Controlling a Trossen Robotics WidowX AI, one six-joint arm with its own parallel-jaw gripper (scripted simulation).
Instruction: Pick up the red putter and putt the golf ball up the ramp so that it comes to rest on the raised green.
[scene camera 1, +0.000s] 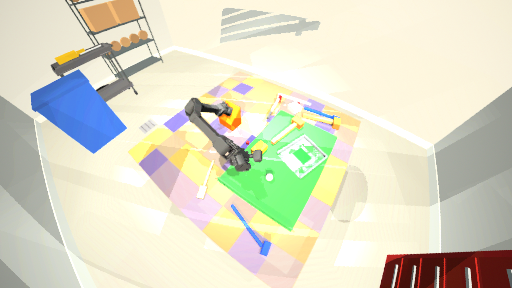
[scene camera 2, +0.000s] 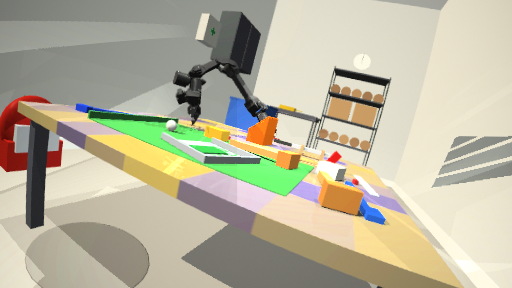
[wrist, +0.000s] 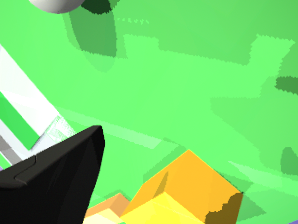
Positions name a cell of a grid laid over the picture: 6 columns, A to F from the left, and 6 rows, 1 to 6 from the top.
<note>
In view: a green mat (scene camera 1: D5).
The green mat also shows in scene camera 2 (scene camera 2: D4) and in the wrist view (wrist: D3).
</note>
